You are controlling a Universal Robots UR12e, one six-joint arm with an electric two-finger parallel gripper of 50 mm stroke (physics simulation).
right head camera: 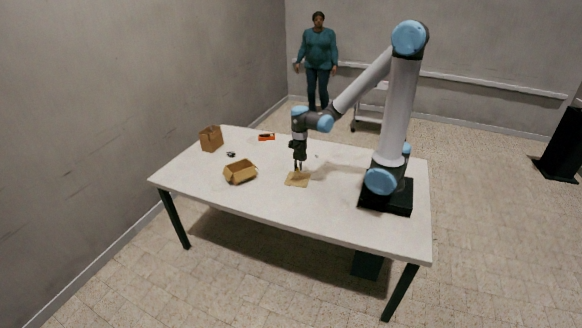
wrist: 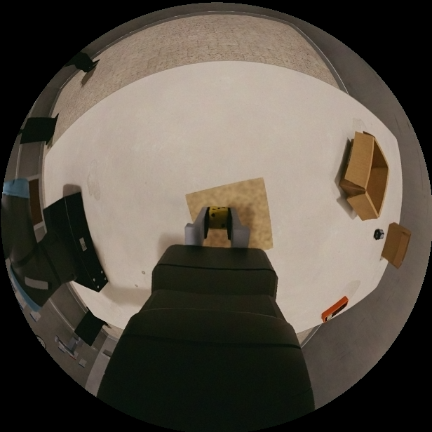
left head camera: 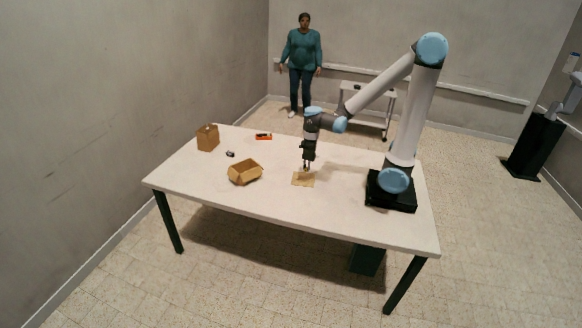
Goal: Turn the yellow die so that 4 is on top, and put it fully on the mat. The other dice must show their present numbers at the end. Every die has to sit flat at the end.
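Frame: origin at the arm's base, x right, y ahead, z up, level; metres.
Where they show: gripper, between the fingertips: (right head camera: 298, 170) (left head camera: 306, 170).
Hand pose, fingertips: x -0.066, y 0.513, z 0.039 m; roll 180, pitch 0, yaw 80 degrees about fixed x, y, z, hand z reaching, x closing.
Observation:
Each offset is from my fingertips to the top centre of the thing.
My gripper (left head camera: 306, 168) (right head camera: 298, 168) (wrist: 218, 216) is shut on the yellow die (wrist: 219, 214), which has dark pips. In the wrist view the die is between the fingertips, seen against the tan speckled mat {dx +0.043, dy +0.018, dz -0.099 m} (left head camera: 303, 182) (right head camera: 297, 182) (wrist: 256, 200). The mat lies on the table below the gripper. In the head views the die is very small, near the mat's back edge; its height over the mat is hard to tell. The fingers hide its sides, and its top number cannot be read surely. A tiny pale thing {dx +0.326, dy -0.029, dz -0.083 m} (right head camera: 316, 156) behind the gripper may be another die.
An open cardboard box {dx -0.040, dy +0.366, dz -0.013 m} (left head camera: 245, 173) (right head camera: 240, 172) (wrist: 359, 167) stands left of the mat in the head views. Farther back are a small dark object {dx +0.160, dy +0.567, dz -0.069 m} (left head camera: 230, 154) (right head camera: 230, 154) (wrist: 378, 234), a taller carton {dx +0.227, dy +0.765, dz +0.048 m} (left head camera: 208, 139) (right head camera: 211, 140) (wrist: 397, 245) and an orange item {dx +0.472, dy +0.419, dz -0.069 m} (left head camera: 263, 137) (right head camera: 266, 138).

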